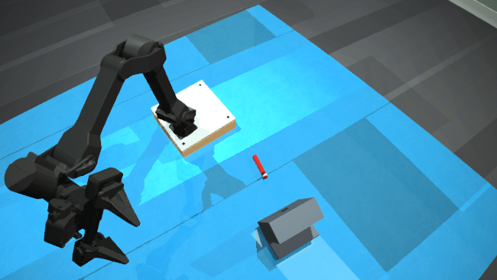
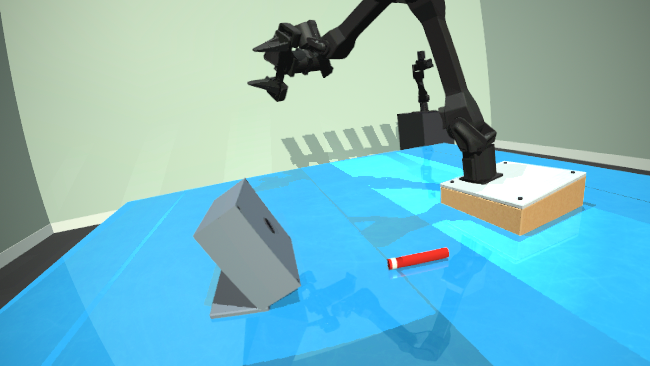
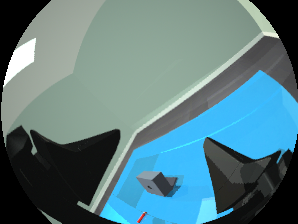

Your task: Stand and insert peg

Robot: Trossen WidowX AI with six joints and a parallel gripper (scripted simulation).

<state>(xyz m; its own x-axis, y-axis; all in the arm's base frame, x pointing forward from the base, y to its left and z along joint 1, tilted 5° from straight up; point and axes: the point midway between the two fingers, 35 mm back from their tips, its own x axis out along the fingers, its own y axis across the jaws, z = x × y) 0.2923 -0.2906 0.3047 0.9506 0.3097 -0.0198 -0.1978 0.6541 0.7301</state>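
My gripper tip is 39 cm to the right of the red peg, 31 cm above it and 9 cm past it. From my gripper tip the other things lie so: grey sloped panel: 32 cm to the left, 25 cm below, 8 cm ahead.
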